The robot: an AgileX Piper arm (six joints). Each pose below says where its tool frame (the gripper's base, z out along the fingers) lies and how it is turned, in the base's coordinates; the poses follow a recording.
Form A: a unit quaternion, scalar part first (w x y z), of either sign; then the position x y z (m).
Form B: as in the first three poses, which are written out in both.
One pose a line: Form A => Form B
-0.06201 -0.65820 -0.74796 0.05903 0.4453 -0.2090 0.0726 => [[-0.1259 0.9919 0.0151 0.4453], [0.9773 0.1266 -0.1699 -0.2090], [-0.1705 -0.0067 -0.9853 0.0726], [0 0 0 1]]
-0.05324 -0.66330 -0.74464 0.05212 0.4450 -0.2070 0.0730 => [[-0.1144 0.9934 0.0101 0.4450], [0.9823 0.1146 -0.1482 -0.2070], [-0.1484 -0.0070 -0.9889 0.0730], [0 0 0 1]]
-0.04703 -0.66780 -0.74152 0.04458 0.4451 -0.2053 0.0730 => [[-0.1037 0.9946 0.0102 0.4451], [0.9862 0.1041 -0.1289 -0.2053], [-0.1293 -0.0033 -0.9916 0.0730], [0 0 0 1]]
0.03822 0.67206 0.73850 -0.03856 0.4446 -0.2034 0.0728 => [[-0.0937 0.9956 0.0046 0.4446], [0.9897 0.0937 -0.1083 -0.2034], [-0.1083 -0.0056 -0.9941 0.0728], [0 0 0 1]]
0.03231 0.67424 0.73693 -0.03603 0.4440 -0.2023 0.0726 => [[-0.0887 0.9961 -0.0010 0.4440], [0.9914 0.0882 -0.0967 -0.2023], [-0.0962 -0.0095 -0.9953 0.0726], [0 0 0 1]]
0.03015 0.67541 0.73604 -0.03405 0.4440 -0.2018 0.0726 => [[-0.0858 0.9963 -0.0016 0.4440], [0.9922 0.0853 -0.0909 -0.2018], [-0.0904 -0.0094 -0.9959 0.0726], [0 0 0 1]]
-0.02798 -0.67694 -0.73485 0.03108 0.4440 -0.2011 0.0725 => [[-0.0819 0.9966 -0.0010 0.4440], [0.9932 0.0816 -0.0836 -0.2011], [-0.0832 -0.0078 -0.9965 0.0725], [0 0 0 1]]
